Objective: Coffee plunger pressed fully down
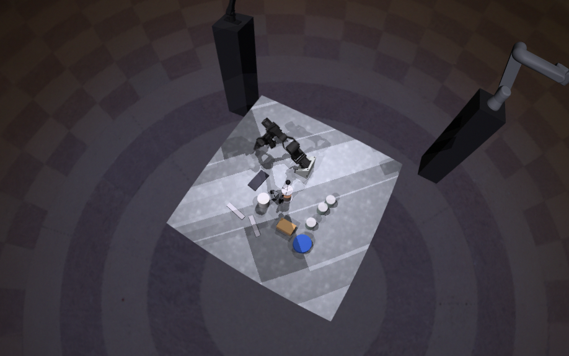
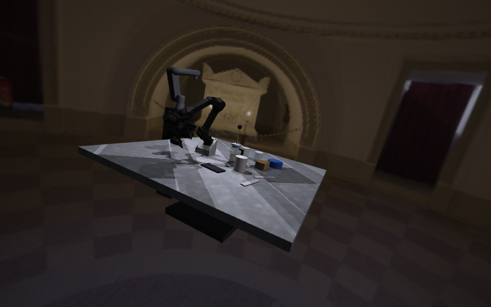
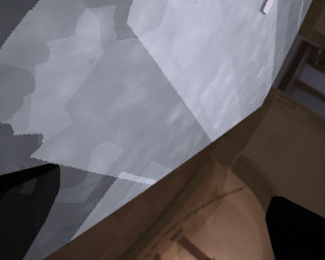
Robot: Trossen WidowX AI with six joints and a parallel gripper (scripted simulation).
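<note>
Right now the plunger is 330 mm to the left of my gripper tip, 180 mm ahead of it and 60 mm above it. From my gripper tip the other things lie so: white cylinder 290 mm ahead, 210 mm to the left, 90 mm below; black slab 150 mm ahead, 130 mm below, 90 mm to the left; coffee press 320 mm to the left, 200 mm ahead.
</note>
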